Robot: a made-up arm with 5 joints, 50 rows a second.
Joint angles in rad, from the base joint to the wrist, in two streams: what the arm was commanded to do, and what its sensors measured. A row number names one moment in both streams.
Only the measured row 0 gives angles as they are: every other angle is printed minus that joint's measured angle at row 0.
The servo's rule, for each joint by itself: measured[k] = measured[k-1] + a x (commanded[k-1-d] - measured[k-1]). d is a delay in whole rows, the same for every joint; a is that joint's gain. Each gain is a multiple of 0.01, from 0.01 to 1. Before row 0 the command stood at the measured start. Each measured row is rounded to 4 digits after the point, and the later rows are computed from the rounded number. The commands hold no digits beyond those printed.
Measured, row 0:
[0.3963 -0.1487 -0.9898 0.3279 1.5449]
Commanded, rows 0 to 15:
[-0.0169 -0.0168 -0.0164 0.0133 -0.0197]
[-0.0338 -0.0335 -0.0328 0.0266 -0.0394]
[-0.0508 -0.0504 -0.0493 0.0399 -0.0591]
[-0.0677 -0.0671 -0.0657 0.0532 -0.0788]
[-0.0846 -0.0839 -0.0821 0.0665 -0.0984]
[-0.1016 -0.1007 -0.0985 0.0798 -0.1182]
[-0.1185 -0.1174 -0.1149 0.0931 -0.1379]
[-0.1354 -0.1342 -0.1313 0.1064 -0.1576]
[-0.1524 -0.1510 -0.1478 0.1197 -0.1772]
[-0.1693 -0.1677 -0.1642 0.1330 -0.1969]
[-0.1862 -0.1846 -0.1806 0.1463 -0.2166]
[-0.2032 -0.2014 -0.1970 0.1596 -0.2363]
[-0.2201 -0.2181 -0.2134 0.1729 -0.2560]
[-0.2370 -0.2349 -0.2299 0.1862 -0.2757]
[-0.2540 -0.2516 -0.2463 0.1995 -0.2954]
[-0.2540 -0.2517 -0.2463 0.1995 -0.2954]
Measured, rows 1 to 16:
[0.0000 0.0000 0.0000 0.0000 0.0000]
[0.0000 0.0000 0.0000 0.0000 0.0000]
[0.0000 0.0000 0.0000 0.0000 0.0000]
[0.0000 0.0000 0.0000 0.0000 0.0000]
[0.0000 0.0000 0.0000 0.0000 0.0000]
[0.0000 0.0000 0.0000 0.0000 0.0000]
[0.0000 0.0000 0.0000 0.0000 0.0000]
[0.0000 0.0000 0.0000 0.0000 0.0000]
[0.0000 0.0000 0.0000 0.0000 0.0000]
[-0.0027 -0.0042 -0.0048 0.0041 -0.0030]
[-0.0077 -0.0115 -0.0129 0.0111 -0.0085]
[-0.0146 -0.0212 -0.0235 0.0200 -0.0161]
[-0.0231 -0.0327 -0.0357 0.0303 -0.0255]
[-0.0329 -0.0455 -0.0492 0.0415 -0.0364]
[-0.0439 -0.0593 -0.0635 0.0534 -0.0487]
[-0.0558 -0.0738 -0.0784 0.0657 -0.0621]
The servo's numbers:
d 9
a 0.16 0.25 0.29 0.31 0.15

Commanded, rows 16 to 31:
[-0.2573 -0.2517 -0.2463 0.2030 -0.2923]
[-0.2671 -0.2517 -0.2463 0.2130 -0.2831]
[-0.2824 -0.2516 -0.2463 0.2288 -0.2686]
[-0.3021 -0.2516 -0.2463 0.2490 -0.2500]
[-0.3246 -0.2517 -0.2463 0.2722 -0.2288]
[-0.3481 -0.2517 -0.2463 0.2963 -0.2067]
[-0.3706 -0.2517 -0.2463 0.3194 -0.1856]
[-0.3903 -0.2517 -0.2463 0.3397 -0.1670]
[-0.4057 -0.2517 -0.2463 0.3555 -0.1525]
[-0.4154 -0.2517 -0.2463 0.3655 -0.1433]
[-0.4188 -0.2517 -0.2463 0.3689 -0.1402]
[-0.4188 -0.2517 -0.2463 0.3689 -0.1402]
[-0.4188 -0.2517 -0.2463 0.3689 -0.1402]
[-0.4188 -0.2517 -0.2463 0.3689 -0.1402]
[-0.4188 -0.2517 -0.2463 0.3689 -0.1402]
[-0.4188 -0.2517 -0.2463 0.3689 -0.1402]
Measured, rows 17 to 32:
[-0.0685 -0.0889 -0.0937 0.0783 -0.0764]
[-0.0819 -0.1044 -0.1094 0.0911 -0.0915]
[-0.0959 -0.1202 -0.1253 0.1041 -0.1073]
[-0.1103 -0.1363 -0.1413 0.1172 -0.1237]
[-0.1252 -0.1526 -0.1575 0.1303 -0.1406]
[-0.1404 -0.1690 -0.1737 0.1435 -0.1579]
[-0.1559 -0.1855 -0.1900 0.1567 -0.1756]
[-0.1716 -0.2020 -0.2063 0.1700 -0.1936]
[-0.1848 -0.2144 -0.2179 0.1791 -0.2089]
[-0.1964 -0.2237 -0.2261 0.1865 -0.2214]
[-0.2077 -0.2307 -0.2320 0.1947 -0.2307]
[-0.2197 -0.2359 -0.2361 0.2053 -0.2364]
[-0.2329 -0.2398 -0.2391 0.2188 -0.2384]
[-0.2476 -0.2428 -0.2412 0.2354 -0.2370]
[-0.2637 -0.2450 -0.2427 0.2543 -0.2325]
[-0.2808 -0.2467 -0.2437 0.2745 -0.2255]

